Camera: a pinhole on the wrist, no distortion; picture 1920 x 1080 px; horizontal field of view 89.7 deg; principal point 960.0 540.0 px. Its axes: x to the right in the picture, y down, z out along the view. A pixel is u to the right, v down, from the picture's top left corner.
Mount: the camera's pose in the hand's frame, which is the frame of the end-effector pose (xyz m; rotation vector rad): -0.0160 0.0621 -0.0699 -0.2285 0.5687 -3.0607
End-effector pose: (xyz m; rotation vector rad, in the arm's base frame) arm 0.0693 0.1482 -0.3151 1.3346 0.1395 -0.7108
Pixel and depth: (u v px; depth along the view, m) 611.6 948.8 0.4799
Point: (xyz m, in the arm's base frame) 0.0053 -0.2104 -0.5946
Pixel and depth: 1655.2 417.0 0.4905
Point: -0.3343 -0.1591 -0.1148
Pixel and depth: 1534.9 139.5 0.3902
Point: -0.1566 -0.1245 -0.0726
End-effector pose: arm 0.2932 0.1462 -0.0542 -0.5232 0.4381 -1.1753
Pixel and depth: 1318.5 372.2 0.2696
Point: 0.3939 0.2513 0.1145
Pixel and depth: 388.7 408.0 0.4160
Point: 0.5453 -0.0861 0.1837
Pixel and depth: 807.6 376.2 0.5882
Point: 0.5961 0.0552 0.3640
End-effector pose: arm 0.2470 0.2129 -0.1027 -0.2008 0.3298 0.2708
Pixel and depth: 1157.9 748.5 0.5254
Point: 0.3876 0.0721 0.3093
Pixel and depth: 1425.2 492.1 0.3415
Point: 0.2249 0.2003 0.2035
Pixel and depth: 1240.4 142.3 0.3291
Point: 0.2577 0.3325 0.1825
